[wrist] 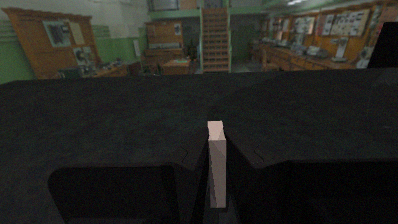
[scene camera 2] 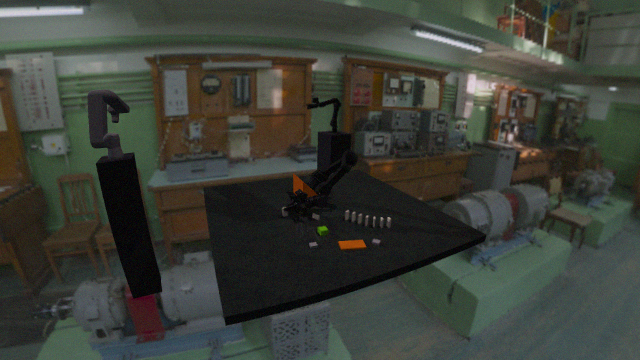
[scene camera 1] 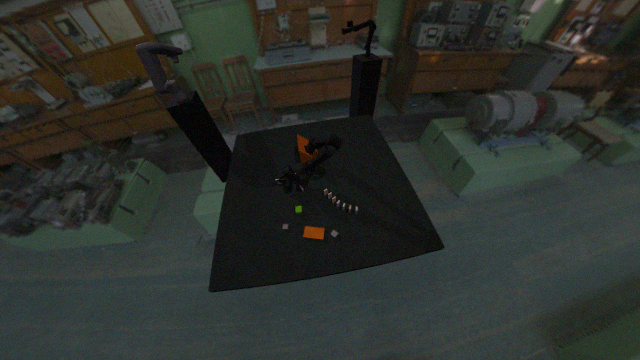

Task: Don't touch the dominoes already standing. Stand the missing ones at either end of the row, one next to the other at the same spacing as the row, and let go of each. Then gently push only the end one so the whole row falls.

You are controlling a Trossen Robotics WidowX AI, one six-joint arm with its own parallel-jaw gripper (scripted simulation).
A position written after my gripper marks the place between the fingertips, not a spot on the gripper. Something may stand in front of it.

Observation:
My gripper (wrist: 215, 133) holds a pale domino (wrist: 217, 142).

